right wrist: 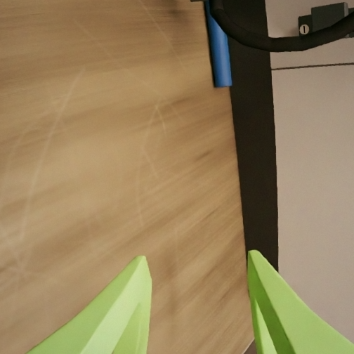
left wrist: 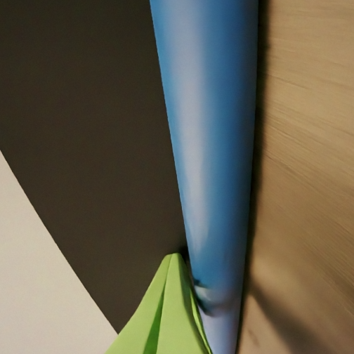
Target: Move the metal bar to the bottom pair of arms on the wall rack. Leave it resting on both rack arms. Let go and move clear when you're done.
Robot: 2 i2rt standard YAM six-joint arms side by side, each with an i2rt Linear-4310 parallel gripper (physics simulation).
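Observation:
The metal bar, a smooth blue cylinder (left wrist: 212,130) (right wrist: 221,57), lies on the wooden table along its dark edge band. It runs from top to bottom in the left wrist view; one end shows near the top in the right wrist view. My left gripper (left wrist: 176,261) appears shut, its green fingertips together beside the bar, on the side of the dark band. The bar is not between them, and the fingers overlap its edge slightly. My right gripper (right wrist: 196,266) is open and empty over the table, away from the bar. The wall rack does not show in either view.
The wooden table (left wrist: 310,150) (right wrist: 110,160) borders a dark band (left wrist: 90,125) (right wrist: 255,140), with a pale surface (left wrist: 30,260) (right wrist: 315,165) beyond it. A black cable (right wrist: 280,44) curves past the bar's upper part, near a grey block (right wrist: 327,17).

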